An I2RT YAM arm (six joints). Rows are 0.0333 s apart.
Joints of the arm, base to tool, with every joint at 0 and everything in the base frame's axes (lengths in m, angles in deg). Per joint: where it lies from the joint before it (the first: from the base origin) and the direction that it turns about. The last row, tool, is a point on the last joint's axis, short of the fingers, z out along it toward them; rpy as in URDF.
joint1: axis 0 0 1 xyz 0 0 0.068
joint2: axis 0 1 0 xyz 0.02 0.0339 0.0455
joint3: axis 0 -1 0 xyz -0.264 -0.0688 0
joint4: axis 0 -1 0 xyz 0.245 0.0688 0.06
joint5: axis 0 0 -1 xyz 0.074 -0.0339 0.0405
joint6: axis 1 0 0 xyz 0.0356 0 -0.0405
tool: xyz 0 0 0 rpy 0 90 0
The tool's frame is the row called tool.
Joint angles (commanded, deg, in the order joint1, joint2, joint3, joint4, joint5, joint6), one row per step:
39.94, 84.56, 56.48, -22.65, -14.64, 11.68
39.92, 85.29, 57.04, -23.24, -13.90, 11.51
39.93, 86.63, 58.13, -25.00, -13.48, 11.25
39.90, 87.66, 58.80, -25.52, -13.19, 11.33
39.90, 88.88, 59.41, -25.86, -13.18, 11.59
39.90, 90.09, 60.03, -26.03, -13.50, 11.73
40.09, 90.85, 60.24, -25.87, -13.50, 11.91
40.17, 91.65, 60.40, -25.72, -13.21, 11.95
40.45, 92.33, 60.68, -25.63, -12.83, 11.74
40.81, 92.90, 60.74, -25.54, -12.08, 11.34
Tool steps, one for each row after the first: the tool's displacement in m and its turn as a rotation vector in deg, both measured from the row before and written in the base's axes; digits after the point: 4 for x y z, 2 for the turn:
0.0020, 0.0009, -0.0014, -0.98, 0.11, -0.36
0.0023, 0.0017, -0.0030, -1.62, 1.18, -0.05
0.0025, 0.0017, -0.0023, -0.72, 0.57, -0.26
0.0026, 0.0022, -0.0035, -0.54, 0.86, -0.21
0.0027, 0.0025, -0.0032, -0.25, 0.83, 0.07
0.0010, 0.0022, -0.0028, -0.20, 0.39, 0.04
0.0014, 0.0016, -0.0033, -0.49, 0.24, -0.11
0.0007, 0.0024, -0.0022, -0.50, -0.08, 0.25
-0.0001, 0.0020, -0.0028, -0.86, -0.30, 0.29

